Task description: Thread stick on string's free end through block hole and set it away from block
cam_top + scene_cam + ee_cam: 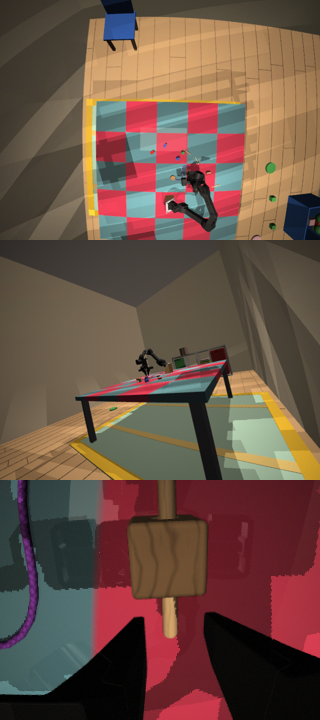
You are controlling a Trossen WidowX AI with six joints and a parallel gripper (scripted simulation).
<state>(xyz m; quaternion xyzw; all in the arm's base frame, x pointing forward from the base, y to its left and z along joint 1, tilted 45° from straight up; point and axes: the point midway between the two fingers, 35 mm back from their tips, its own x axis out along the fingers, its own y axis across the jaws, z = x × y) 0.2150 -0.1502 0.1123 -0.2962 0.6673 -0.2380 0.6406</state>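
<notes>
The wooden block is 3 cm ahead of my gripper tip and 2 cm below it. From my gripper tip the other things lie so: small wooden piece (2 cm ahead, 16 cm to the right, 2 cm below); round wooden button (1 cm behind, 15 cm to the left, 2 cm below); loose stick (14 cm ahead, 6 cm to the right, 3 cm below).
</notes>
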